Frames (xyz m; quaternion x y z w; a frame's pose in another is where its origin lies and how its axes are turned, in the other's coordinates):
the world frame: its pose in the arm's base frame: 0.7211 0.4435 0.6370 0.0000 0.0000 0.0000 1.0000
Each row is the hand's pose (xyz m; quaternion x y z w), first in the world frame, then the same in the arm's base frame.
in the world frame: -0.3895 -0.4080 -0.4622 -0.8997 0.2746 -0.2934 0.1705
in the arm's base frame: 0.3316 0.0355 0.1748 -0.8997 0.2746 -0.2934 0.1705
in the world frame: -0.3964 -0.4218 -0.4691 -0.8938 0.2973 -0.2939 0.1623
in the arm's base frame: 0.3247 0.0217 0.1679 -0.8938 0.2973 -0.2939 0.1623
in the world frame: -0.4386 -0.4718 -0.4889 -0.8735 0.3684 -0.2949 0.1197
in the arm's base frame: 0.2825 -0.0283 0.1481 -0.8735 0.3684 -0.2949 0.1197
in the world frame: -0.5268 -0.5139 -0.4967 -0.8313 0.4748 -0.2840 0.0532
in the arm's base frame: 0.1943 -0.0704 0.1403 -0.8313 0.4748 -0.2840 0.0532
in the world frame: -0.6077 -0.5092 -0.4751 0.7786 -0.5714 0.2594 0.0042
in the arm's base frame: 0.1134 -0.0657 0.1619 0.7786 -0.5714 0.2594 0.0042
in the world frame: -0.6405 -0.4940 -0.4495 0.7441 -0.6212 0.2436 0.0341
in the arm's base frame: 0.0806 -0.0505 0.1875 0.7441 -0.6212 0.2436 0.0341
